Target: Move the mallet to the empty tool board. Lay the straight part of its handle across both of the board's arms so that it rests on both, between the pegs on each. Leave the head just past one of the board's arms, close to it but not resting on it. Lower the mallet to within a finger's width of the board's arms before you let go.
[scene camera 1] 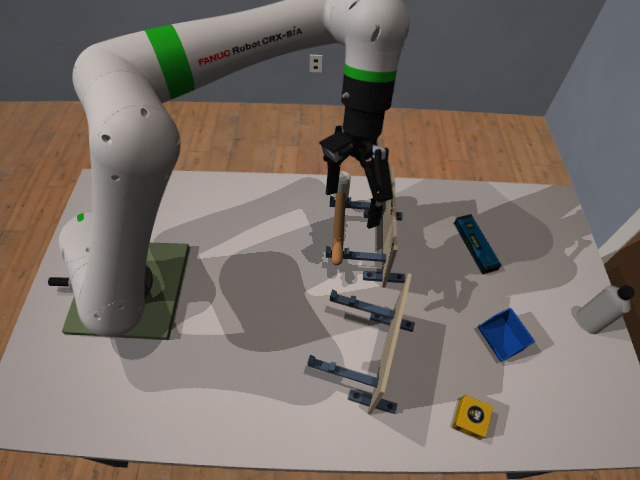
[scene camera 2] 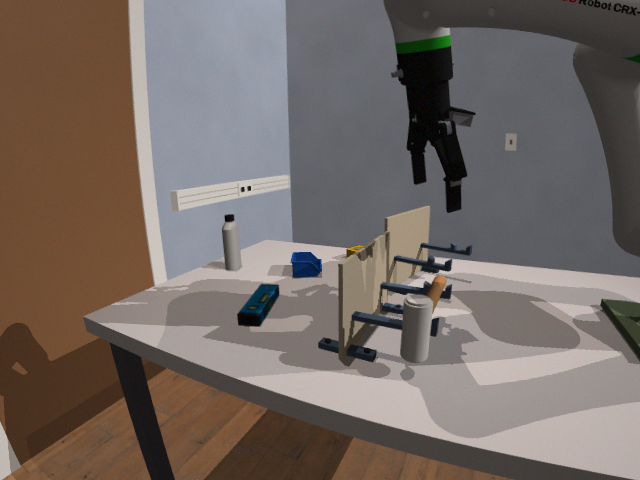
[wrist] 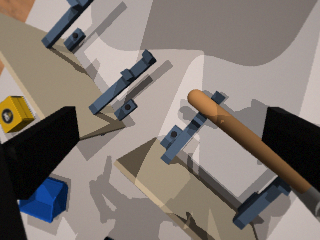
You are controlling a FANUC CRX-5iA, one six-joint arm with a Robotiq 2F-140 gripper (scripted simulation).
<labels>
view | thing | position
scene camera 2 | my gripper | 435,195
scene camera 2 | grey bottle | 230,231
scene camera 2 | mallet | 417,312
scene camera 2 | tan tool board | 362,277
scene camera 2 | tan tool board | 409,232
</labels>
